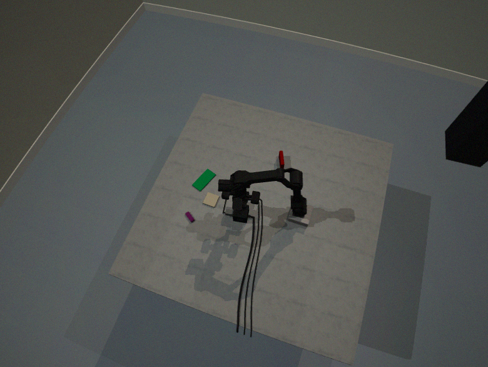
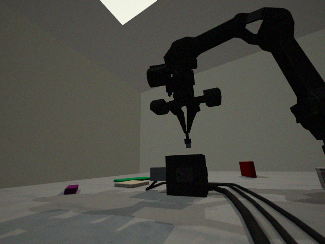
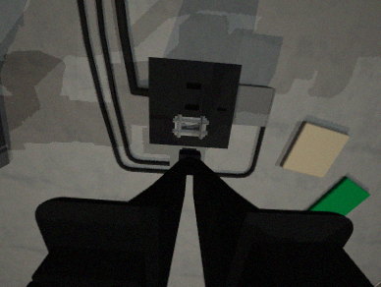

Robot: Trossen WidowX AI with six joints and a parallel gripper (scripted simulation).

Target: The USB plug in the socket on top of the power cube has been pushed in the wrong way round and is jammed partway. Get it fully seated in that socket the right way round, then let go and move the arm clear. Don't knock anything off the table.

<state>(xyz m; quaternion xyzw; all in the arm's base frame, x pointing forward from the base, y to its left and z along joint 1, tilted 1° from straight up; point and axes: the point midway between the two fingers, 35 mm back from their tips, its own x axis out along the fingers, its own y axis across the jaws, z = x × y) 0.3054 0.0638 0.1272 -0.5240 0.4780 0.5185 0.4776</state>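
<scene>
My gripper tip is 2 cm above the USB plug. Also, from my gripper tip: purple block (27 cm ahead, 11 cm to the left, 13 cm below); then beige tile (19 cm ahead, 2 cm to the right, 13 cm below); then green flat plate (27 cm ahead, 13 cm to the right, 13 cm below).
</scene>
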